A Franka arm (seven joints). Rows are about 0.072 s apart.
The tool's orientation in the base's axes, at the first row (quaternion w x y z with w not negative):
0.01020 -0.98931 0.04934 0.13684
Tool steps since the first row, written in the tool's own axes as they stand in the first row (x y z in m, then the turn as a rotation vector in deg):
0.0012 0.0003 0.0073 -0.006 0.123 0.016
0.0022 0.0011 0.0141 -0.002 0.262 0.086
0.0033 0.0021 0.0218 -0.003 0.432 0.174
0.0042 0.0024 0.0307 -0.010 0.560 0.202
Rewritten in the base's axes. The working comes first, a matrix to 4 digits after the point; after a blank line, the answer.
The tool's axes in the first row as the columns of a matrix, in the base's axes (used below as rounded here):
0.9577 -0.1004 -0.2697
-0.0948 -0.9949 0.0337
-0.2718 -0.0067 -0.9623

-0.0008 -0.0002 -0.0074 -0.022 -0.121 -0.015
-0.0018 -0.0008 -0.0142 -0.051 -0.258 -0.084
-0.0029 -0.0017 -0.0219 -0.093 -0.424 -0.170
-0.0045 -0.0018 -0.0307 -0.120 -0.549 -0.195

